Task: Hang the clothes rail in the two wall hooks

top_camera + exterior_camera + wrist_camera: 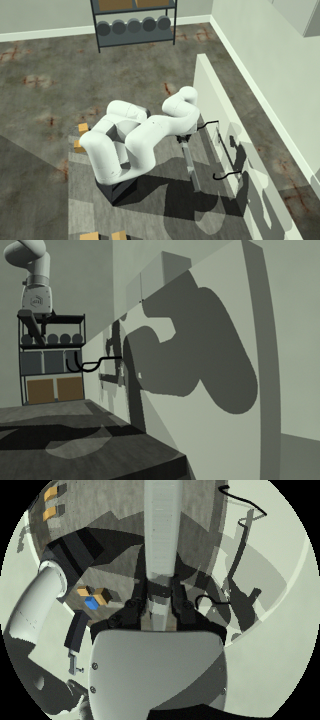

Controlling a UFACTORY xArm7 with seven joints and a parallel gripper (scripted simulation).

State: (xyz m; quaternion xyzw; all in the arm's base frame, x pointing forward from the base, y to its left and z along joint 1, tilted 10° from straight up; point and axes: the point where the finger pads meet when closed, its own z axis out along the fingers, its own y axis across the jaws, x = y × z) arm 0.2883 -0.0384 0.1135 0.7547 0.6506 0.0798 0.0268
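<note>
My gripper is now 1 cm above the clothes rail. Round my hand: pale wall panel (27 cm ahead, 3 cm to the right, 52 cm below).
</note>
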